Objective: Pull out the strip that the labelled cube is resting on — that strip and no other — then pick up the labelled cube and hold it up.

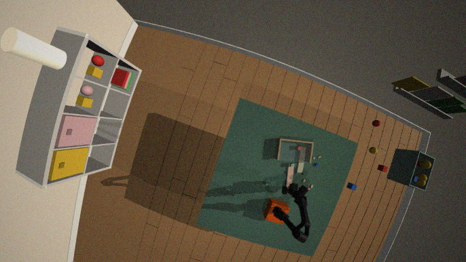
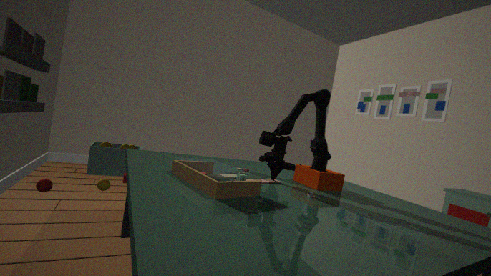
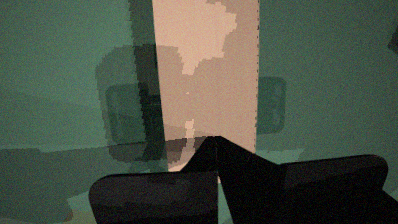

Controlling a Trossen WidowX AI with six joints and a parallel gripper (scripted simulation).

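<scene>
My gripper tip is now 20 cm short of the light green cube, 8 cm to the right of it and 2 cm below it. Round my gripper tip: blue piece: 30 cm ahead, 16 cm to the right; pale yellow strip: 28 cm ahead, 1 cm to the left.
</scene>
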